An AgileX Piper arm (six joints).
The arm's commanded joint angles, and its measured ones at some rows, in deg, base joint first. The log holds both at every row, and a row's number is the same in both.
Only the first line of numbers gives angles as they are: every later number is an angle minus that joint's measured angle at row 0.
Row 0, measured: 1.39 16.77 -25.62 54.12 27.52 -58.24
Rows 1 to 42, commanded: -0.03 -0.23 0.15 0.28 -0.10 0.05; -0.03 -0.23 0.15 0.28 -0.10 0.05; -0.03 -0.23 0.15 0.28 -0.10 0.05; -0.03 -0.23 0.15 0.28 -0.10 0.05; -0.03 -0.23 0.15 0.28 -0.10 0.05; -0.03 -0.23 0.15 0.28 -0.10 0.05; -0.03 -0.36 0.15 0.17 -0.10 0.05; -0.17 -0.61 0.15 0.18 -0.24 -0.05; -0.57 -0.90 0.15 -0.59 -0.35 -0.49; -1.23 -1.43 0.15 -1.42 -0.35 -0.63; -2.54 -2.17 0.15 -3.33 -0.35 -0.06; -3.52 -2.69 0.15 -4.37 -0.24 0.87; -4.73 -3.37 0.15 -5.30 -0.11 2.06; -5.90 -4.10 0.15 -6.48 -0.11 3.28; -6.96 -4.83 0.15 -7.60 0.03 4.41; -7.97 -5.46 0.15 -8.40 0.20 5.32; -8.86 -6.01 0.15 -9.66 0.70 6.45; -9.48 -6.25 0.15 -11.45 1.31 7.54; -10.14 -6.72 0.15 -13.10 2.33 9.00; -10.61 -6.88 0.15 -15.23 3.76 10.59; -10.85 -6.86 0.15 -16.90 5.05 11.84; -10.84 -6.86 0.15 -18.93 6.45 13.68; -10.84 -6.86 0.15 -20.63 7.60 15.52; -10.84 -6.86 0.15 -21.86 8.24 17.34; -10.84 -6.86 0.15 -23.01 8.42 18.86; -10.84 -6.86 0.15 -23.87 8.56 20.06; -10.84 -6.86 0.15 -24.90 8.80 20.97; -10.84 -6.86 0.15 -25.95 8.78 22.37; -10.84 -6.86 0.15 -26.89 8.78 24.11; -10.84 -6.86 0.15 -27.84 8.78 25.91; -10.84 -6.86 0.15 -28.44 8.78 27.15; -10.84 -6.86 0.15 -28.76 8.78 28.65; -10.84 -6.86 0.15 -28.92 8.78 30.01; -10.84 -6.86 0.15 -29.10 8.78 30.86; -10.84 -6.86 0.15 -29.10 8.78 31.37; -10.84 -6.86 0.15 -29.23 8.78 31.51; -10.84 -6.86 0.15 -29.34 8.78 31.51; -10.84 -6.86 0.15 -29.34 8.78 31.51; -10.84 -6.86 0.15 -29.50 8.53 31.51; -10.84 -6.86 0.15 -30.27 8.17 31.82; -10.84 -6.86 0.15 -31.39 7.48 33.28; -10.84 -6.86 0.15 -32.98 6.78 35.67
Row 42, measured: -10.49 -6.44 0.00 -29.46 8.68 31.27
